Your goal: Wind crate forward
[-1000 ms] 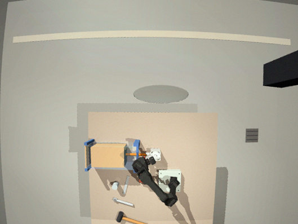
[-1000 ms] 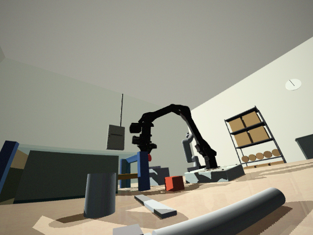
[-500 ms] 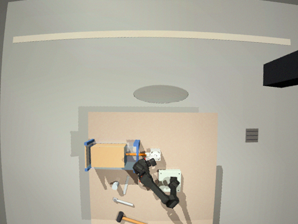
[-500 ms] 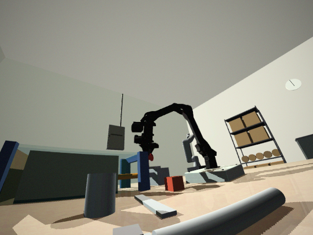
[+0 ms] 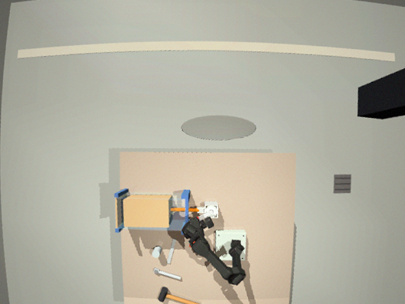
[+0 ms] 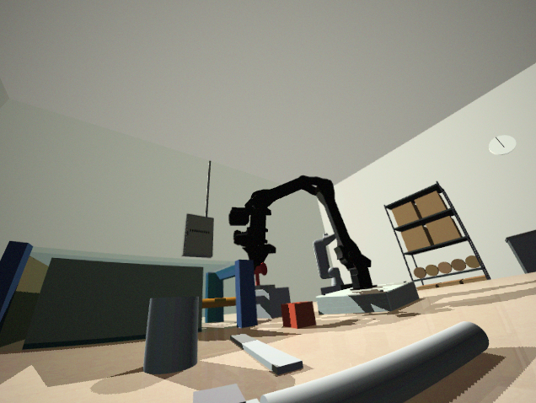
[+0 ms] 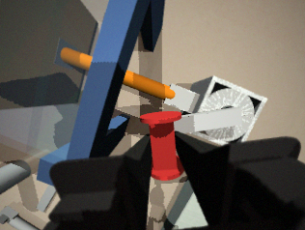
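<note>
My gripper tip is 40 mm past the winch crank handle, 40 mm above it and 20 mm to the left of it. From my gripper tip the other things lie so: winch (110 mm below, 100 mm behind, 60 mm to the right); then blue frame (70 mm ahead, 40 mm to the right, 40 mm below); then red knob (10 mm below).
</note>
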